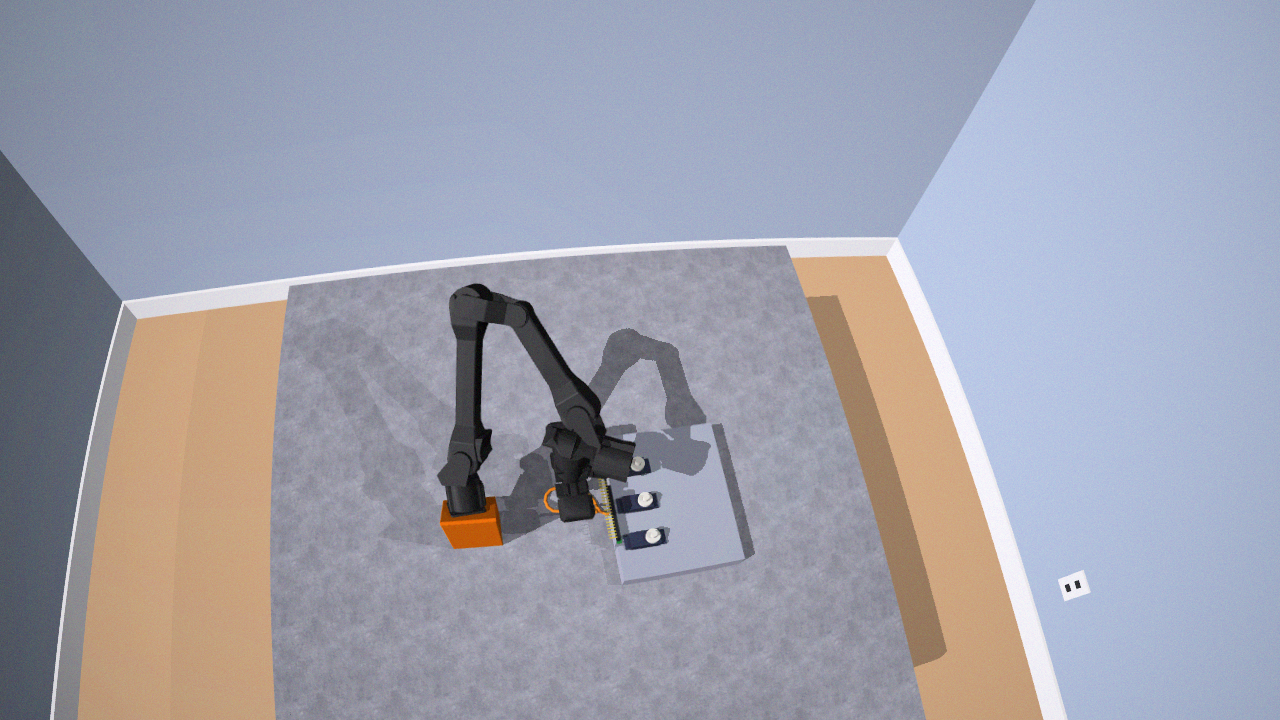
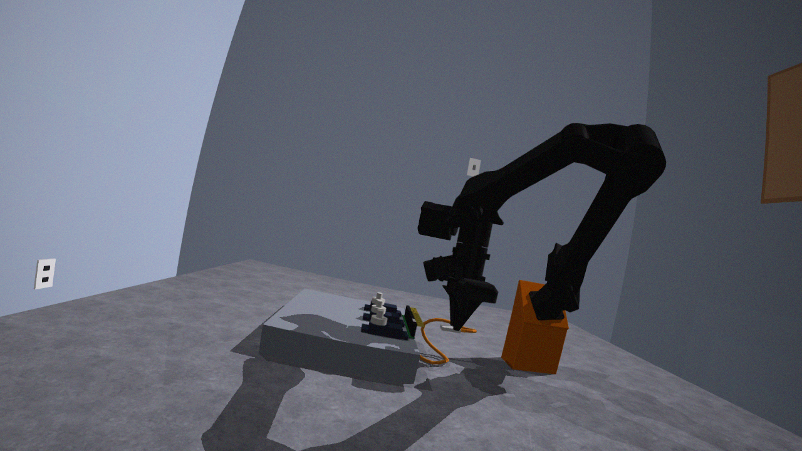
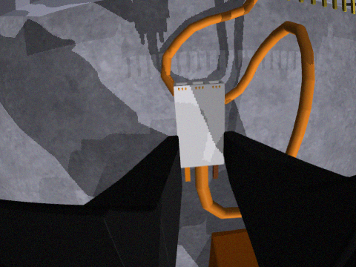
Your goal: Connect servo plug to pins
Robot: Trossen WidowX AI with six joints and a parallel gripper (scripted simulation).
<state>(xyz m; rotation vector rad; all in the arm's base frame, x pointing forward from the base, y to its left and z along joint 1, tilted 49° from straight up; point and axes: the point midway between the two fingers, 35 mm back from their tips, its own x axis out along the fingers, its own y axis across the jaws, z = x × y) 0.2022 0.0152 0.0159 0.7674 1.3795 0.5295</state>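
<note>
Right now the white band is 80 mm ahead of my gripper tip and 10 mm to the right of it. The rest, counted from my gripper tip: red dot: 80 mm ahead; grey holder: 230 mm ahead, 70 mm to the right, 50 mm below.
</note>
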